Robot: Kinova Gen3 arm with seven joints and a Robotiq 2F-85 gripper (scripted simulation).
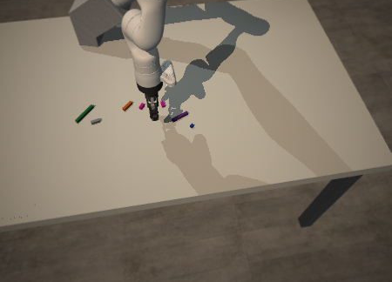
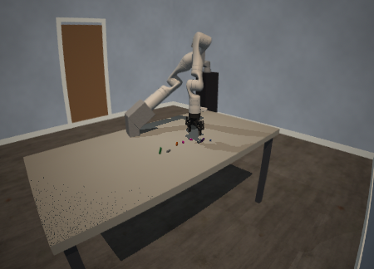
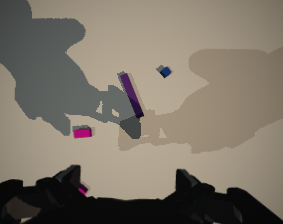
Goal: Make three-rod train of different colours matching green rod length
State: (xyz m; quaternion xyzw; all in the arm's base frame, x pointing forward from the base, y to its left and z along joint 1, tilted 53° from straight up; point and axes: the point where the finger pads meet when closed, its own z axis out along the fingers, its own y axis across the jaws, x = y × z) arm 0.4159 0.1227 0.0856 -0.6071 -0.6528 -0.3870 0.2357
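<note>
My hand is 20 mm short of the blue rod, 120 mm to the right of it and 70 mm above it. Also, from my hand: orange rod (60 mm behind, 100 mm to the right, 70 mm below); grey rod (10 mm ahead, 200 mm to the right, 70 mm below); purple rod (20 mm behind, 80 mm to the left, 70 mm below).
</note>
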